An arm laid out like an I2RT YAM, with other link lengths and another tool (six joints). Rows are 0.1 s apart.
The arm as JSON. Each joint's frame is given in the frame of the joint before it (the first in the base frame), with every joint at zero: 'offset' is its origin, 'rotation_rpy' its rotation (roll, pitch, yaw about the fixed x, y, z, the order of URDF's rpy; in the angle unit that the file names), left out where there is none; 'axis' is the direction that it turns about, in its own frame. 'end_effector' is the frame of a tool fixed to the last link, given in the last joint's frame.
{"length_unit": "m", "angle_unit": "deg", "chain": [
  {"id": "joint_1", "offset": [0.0, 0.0, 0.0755], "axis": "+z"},
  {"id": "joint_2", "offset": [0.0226, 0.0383, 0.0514], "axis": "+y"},
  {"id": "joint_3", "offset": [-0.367, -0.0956, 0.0], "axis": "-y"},
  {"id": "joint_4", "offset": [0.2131, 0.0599, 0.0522], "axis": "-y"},
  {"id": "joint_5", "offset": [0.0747, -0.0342, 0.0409], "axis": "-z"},
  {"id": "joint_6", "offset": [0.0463, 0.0, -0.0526], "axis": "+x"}
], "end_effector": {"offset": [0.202, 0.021, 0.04], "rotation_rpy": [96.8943, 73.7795, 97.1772]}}
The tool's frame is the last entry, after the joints.
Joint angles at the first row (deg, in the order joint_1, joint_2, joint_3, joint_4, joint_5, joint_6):
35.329, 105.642, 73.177, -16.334, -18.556, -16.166
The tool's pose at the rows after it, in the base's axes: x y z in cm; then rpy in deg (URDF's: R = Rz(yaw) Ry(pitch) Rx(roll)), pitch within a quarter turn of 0, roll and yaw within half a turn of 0:
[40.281, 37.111, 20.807, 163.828, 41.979, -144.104]
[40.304, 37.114, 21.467, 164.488, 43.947, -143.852]
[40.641, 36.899, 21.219, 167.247, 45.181, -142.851]
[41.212, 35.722, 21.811, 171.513, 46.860, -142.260]
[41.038, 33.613, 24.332, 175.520, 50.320, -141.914]
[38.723, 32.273, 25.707, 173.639, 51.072, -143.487]
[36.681, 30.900, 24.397, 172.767, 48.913, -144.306]
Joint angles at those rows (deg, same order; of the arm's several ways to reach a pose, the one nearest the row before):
35.455, 103.722, 71.028, -13.337, -16.468, -15.850
35.723, 102.683, 69.428, -10.805, -15.808, -15.852
36.377, 102.242, 67.579, -8.227, -13.311, -16.186
36.811, 100.337, 65.743, -6.618, -9.181, -16.421
36.740, 95.435, 63.058, -5.370, -5.543, -16.770
36.937, 90.505, 60.153, -6.536, -6.018, -15.621
37.060, 87.844, 56.510, -7.636, -6.167, -14.980

